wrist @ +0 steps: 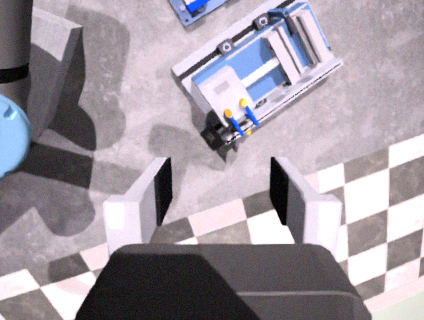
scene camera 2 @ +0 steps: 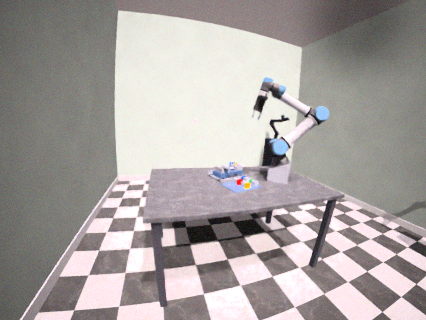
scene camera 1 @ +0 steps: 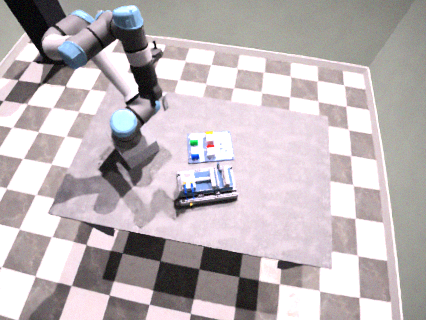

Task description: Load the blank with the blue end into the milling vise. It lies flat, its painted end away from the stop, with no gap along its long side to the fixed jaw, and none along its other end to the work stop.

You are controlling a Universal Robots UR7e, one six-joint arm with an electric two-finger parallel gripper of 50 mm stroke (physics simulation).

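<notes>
The blank with the blue end [scene camera 1: 195, 156] [wrist: 197, 5] lies on the tray at its corner near the vise; the wrist view cuts most of it off. The milling vise [scene camera 1: 204, 181] [scene camera 2: 227, 172] [wrist: 252, 55] stands on the table beside the tray. Its two upright jaw plates stand at the end away from the blue and yellow hoses, and no blank shows between them. A small blue bracket sits by the jaws. The work stop cannot be made out for certain. My gripper [scene camera 2: 257, 116] [wrist: 220, 177] is open and empty, high above the table, away from both vise and tray.
The light blue tray [scene camera 1: 227, 156] [scene camera 2: 231, 188] [wrist: 186, 18] also holds blanks with green [scene camera 1: 194, 142], red [scene camera 1: 210, 145] and yellow [scene camera 1: 209, 133] [scene camera 2: 247, 185] paint. The arm's grey pedestal [scene camera 1: 140, 156] [scene camera 2: 278, 173] stands on the table [scene camera 1: 280, 200] [scene camera 2: 185, 200], to the side of the vise.
</notes>
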